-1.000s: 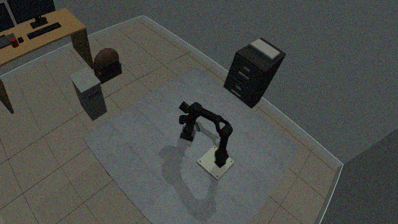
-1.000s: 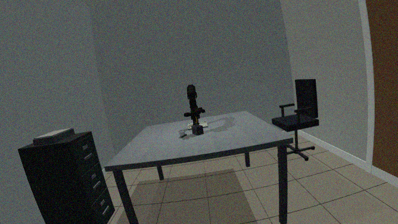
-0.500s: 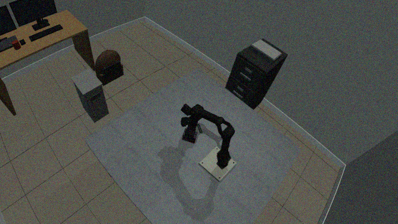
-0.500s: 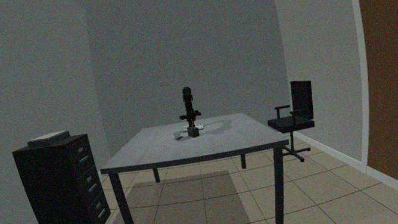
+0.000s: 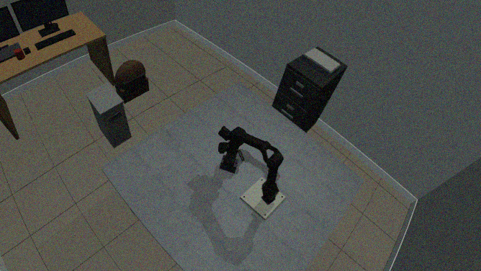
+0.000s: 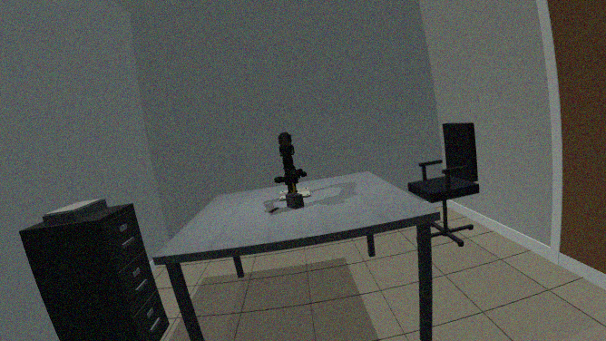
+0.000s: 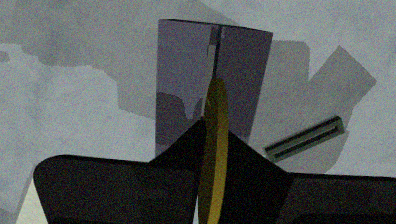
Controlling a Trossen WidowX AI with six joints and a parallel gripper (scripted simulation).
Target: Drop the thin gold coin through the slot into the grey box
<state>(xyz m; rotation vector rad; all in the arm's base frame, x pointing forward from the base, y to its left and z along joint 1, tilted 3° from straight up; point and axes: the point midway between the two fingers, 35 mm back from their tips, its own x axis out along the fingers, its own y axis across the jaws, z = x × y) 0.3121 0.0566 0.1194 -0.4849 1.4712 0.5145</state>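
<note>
The gold coin is 20 mm above my gripper tip.
</note>
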